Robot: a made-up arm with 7 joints. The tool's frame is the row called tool. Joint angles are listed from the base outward. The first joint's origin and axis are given. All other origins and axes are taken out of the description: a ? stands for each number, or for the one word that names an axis. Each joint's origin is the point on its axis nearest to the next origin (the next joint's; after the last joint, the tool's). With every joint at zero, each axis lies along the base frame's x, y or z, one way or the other. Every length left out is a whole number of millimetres.
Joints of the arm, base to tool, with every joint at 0 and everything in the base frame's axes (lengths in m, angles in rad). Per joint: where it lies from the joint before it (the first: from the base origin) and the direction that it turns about. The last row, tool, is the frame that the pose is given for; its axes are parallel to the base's.
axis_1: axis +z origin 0 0 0.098
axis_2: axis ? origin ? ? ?
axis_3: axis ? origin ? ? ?
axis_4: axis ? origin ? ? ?
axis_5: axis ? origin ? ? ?
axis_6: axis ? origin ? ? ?
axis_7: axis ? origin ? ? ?
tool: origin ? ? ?
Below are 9 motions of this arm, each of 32 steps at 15 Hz.
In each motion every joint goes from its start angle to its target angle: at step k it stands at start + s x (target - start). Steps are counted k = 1, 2, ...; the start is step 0. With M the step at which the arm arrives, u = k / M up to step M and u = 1 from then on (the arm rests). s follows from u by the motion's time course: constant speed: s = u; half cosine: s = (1 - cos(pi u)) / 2; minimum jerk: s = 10 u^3 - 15 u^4 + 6 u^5.
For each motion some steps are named. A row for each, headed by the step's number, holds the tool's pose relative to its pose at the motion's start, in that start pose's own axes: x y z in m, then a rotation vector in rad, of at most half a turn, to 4 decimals.
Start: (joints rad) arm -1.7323 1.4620 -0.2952 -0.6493 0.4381 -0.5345 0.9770
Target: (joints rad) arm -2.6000 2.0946 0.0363 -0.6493 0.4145 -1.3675 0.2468
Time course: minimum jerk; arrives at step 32
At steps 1, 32:
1: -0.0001 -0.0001 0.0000 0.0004 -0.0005 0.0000
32: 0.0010 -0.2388 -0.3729 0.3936 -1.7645 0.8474

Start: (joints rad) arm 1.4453 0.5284 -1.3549 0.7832 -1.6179 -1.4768 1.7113
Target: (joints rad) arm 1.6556 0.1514 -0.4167 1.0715 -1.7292 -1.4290 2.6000
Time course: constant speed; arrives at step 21
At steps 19, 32:
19: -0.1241 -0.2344 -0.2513 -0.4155 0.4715 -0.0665
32: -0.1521 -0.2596 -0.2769 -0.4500 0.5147 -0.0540

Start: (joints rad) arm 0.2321 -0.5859 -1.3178 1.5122 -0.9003 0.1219 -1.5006
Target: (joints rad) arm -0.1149 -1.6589 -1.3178 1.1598 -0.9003 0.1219 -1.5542
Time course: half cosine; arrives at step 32
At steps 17, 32:
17: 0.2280 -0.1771 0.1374 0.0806 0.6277 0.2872
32: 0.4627 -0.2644 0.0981 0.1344 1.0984 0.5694

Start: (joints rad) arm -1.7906 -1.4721 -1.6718 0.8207 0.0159 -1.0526 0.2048
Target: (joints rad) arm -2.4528 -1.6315 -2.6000 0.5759 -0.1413 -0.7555 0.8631
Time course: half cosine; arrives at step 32
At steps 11, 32:
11: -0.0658 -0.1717 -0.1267 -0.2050 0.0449 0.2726
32: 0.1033 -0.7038 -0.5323 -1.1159 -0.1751 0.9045

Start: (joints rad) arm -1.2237 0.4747 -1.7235 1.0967 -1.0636 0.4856 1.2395
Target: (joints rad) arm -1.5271 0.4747 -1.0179 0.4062 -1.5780 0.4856 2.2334
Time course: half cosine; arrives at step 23
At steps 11, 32:
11: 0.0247 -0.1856 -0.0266 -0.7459 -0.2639 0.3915
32: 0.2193 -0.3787 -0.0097 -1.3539 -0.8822 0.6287

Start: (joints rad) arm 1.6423 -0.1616 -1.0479 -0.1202 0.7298 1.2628 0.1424
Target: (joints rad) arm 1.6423 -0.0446 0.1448 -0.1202 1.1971 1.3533 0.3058
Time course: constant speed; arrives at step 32
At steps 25, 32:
25: 0.0146 0.0354 -0.1218 0.1671 1.3203 0.2955
32: -0.0206 0.0535 -0.1556 0.2061 1.6840 0.4144

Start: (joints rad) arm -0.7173 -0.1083 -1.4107 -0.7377 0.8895 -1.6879 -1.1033
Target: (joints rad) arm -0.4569 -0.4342 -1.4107 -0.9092 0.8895 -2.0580 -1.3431
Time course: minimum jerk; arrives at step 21
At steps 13, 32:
13: 0.0966 0.0850 -0.0663 0.0373 0.2600 -0.1026
32: 0.1344 0.1086 -0.1087 0.0509 0.3489 -0.1566

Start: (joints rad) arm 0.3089 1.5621 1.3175 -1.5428 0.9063 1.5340 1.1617
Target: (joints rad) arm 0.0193 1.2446 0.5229 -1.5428 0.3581 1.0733 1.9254
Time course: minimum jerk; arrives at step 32
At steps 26, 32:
26: 0.0541 -0.0001 -0.0183 -0.0815 0.2852 -0.8675
32: 0.0568 -0.0001 -0.0205 -0.0925 0.3282 -0.8992

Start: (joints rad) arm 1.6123 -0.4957 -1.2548 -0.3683 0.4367 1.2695 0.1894
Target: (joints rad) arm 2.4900 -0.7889 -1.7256 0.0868 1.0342 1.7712 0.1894
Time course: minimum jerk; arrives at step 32
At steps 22, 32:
22: 0.0831 -0.4772 -0.1320 1.0363 -0.1771 -0.1382
32: 0.1044 -0.5745 -0.2058 1.2359 -0.1961 -0.1271

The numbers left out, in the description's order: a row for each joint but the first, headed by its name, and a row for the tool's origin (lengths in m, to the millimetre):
axis_2: axis +x, xyz 0.14 0.351 0
axis_3: axis +x, xyz 0 0.039 0.385
axis_4: axis -y, xyz 0 0.028 -0.322
axis_5: axis +x, xyz -0.209 0 -0.024
axis_6: axis -z, xyz 0 -0.033 0.175
axis_7: axis -x, xyz -0.108 0.037 0
tool: xyz 0 0.147 0.071

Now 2 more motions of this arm.
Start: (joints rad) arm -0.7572 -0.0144 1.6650 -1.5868 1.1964 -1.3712 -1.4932
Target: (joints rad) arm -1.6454 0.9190 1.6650 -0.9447 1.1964 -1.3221 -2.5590
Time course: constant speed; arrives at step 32
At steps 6, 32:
6: 0.0703 -0.0252 -0.0170 0.2526 0.3200 -0.0390
32: 0.2584 -0.2326 -0.3174 1.1972 1.4120 -1.0539

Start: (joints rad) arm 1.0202 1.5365 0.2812 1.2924 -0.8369 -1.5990 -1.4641
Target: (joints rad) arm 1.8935 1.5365 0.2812 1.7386 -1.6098 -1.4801 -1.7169
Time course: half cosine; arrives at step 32
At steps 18, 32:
18: 0.0643 0.1279 0.0098 0.2755 0.1537 -0.5821
32: 0.0926 0.1680 0.0102 0.3536 0.2619 -0.9816

